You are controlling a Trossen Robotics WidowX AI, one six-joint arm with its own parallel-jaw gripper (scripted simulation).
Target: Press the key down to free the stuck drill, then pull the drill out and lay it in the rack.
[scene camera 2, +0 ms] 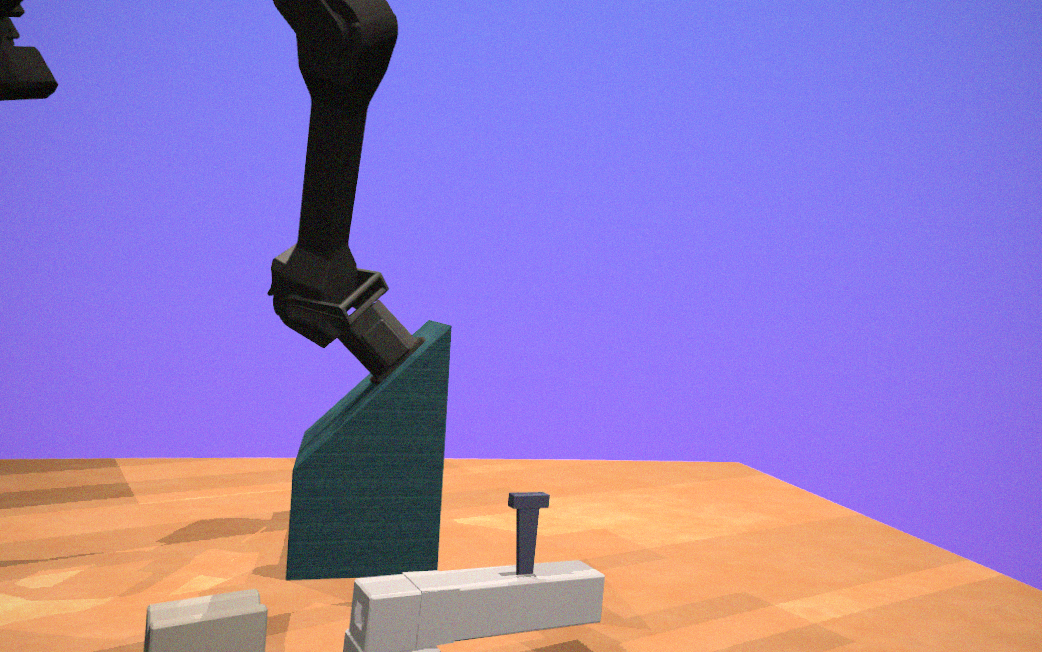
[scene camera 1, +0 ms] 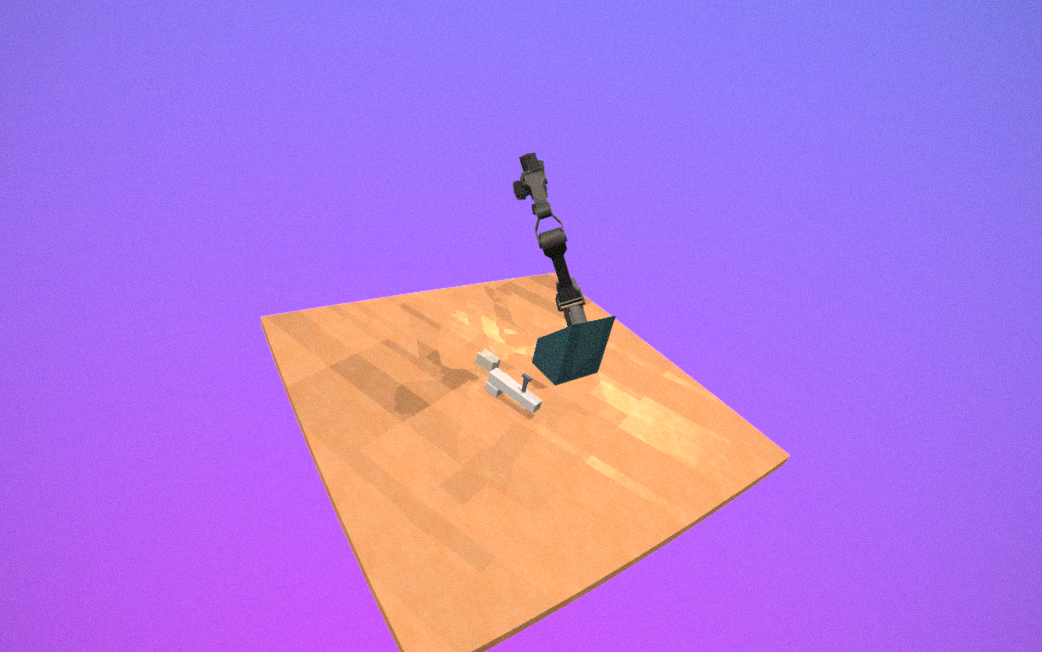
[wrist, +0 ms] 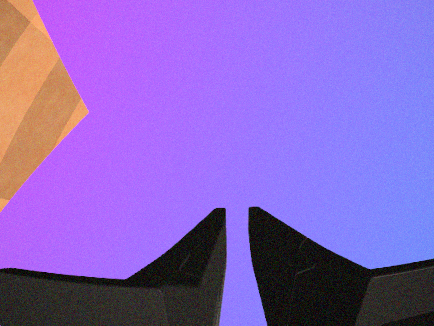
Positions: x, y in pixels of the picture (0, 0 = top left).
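A housing (scene camera 1: 498, 382) stands 156 cm from the lens.
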